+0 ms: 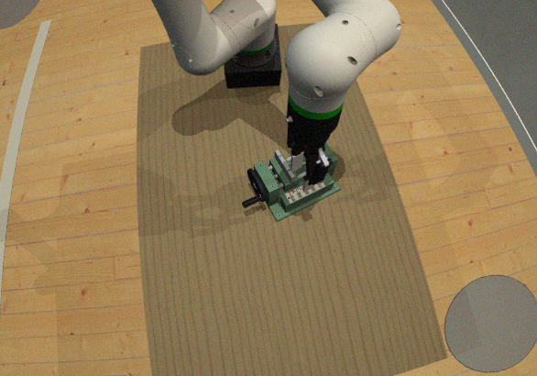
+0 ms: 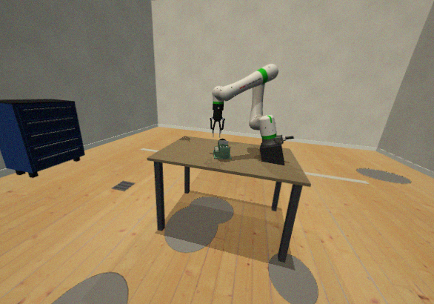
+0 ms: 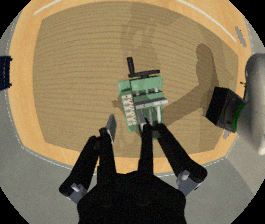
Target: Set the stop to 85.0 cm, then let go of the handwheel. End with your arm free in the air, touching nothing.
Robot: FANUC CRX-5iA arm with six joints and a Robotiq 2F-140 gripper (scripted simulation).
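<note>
The stop block lies 50 mm behind my hand, 30 mm to the right of it and 100 mm below it.
</note>
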